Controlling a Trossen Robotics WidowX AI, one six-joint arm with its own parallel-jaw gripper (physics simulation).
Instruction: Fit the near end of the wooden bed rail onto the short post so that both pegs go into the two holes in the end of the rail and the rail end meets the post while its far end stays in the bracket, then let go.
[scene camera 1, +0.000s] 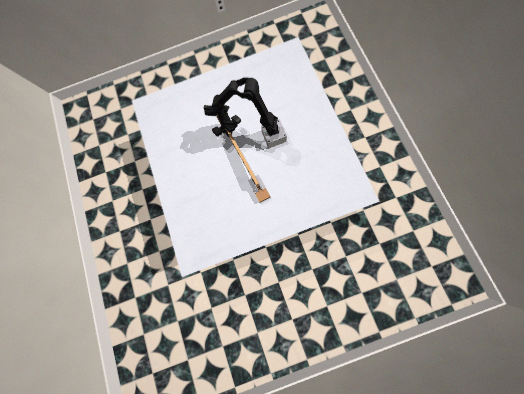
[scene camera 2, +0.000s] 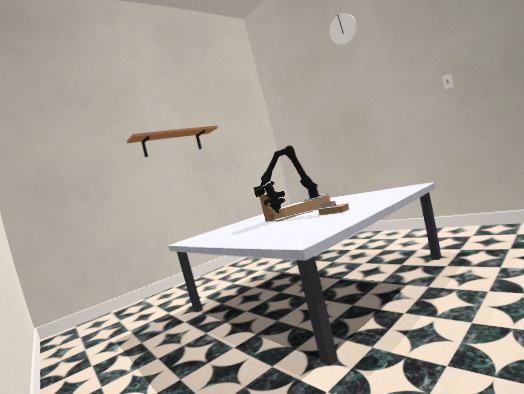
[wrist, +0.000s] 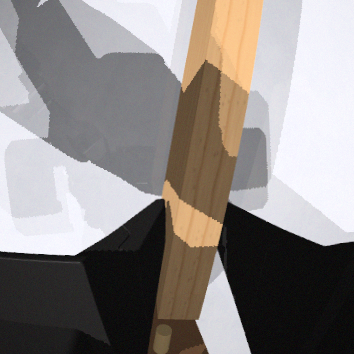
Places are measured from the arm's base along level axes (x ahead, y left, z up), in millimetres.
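Pixels of known places: gripper, fingertip midpoint: (scene camera 1: 229, 135) (scene camera 2: 279, 213) (wrist: 187, 206); arm's base at its link origin: (scene camera 1: 272, 130) (scene camera 2: 314, 197).
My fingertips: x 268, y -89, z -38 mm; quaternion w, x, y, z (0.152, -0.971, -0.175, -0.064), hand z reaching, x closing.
For each thing: its middle in the pictures, then the offset to it from my fingertips. "spot": a spot on its surface instead. Level surfaces: height alone.
- wooden bed rail at the middle of its body: (scene camera 2: 300, 208) (scene camera 1: 241, 156) dy +174, dx -27, dz +11 mm
- orange-brown block at the middle of its body: (scene camera 2: 333, 209) (scene camera 1: 259, 188) dy +401, dx -60, dz -24 mm
- short post at a spot on its surface: (wrist: 179, 336) (scene camera 2: 270, 214) spot: dy -73, dx +19, dz +3 mm
- peg at a spot on its surface: (wrist: 162, 339) spot: dy -65, dx +5, dz +14 mm
- white table at its surface level: dz -42 mm
The wooden bed rail (scene camera 1: 244, 158) (scene camera 2: 302, 206) (wrist: 207, 145) runs from my gripper to the grey bracket (scene camera 2: 327, 204) beside an orange-brown block (scene camera 1: 262, 195) (scene camera 2: 336, 209). Its far end reaches the bracket; how it sits there is too small to tell. My gripper (scene camera 1: 228, 132) (scene camera 2: 276, 209) (wrist: 187, 206) is shut on the rail close to its near end. The short post (scene camera 2: 267, 212) (wrist: 179, 336) stands at the near end, partly behind the gripper. In the wrist view one peg (wrist: 162, 339) shows uncovered beside the rail's end face. The second peg and the holes are hidden.
The arm's base (scene camera 1: 275, 136) stands on the white table (scene camera 1: 310, 175) (scene camera 2: 235, 245), to the right of the rail in scene camera 1. The arm arches above the post. Shadows of the arm fall beside the rail. A wall shelf (scene camera 2: 172, 134) hangs away from the table.
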